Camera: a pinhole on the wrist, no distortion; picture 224 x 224 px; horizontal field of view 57.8 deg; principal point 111.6 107.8 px. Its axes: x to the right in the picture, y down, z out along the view. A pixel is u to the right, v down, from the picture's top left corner.
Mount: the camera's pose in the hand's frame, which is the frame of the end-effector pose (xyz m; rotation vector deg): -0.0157 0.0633 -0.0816 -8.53 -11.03 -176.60
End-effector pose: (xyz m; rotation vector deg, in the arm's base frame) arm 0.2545 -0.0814 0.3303 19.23 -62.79 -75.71
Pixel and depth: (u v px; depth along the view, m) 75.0 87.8 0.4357
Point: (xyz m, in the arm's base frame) 0.0757 0.0001 0.6638
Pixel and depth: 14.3 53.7 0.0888
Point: 0.3109 -0.0830 0.4193
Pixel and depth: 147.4 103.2 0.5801
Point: -0.0430 0.2010 0.6571
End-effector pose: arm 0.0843 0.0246 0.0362 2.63 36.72 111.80
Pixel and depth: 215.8 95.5 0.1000
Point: 0.0515 -0.0414 0.1050
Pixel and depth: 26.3 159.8 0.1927
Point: 0.0423 0.1279 0.1258
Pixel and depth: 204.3 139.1 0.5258
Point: 0.2902 0.0361 0.5070
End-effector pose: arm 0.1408 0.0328 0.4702 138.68 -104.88 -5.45
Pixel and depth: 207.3 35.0 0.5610
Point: -0.2857 0.1528 0.0355
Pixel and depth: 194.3 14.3 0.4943
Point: -0.2817 0.0978 0.1136
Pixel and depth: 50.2 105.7 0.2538
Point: 0.0487 -0.0828 0.3237
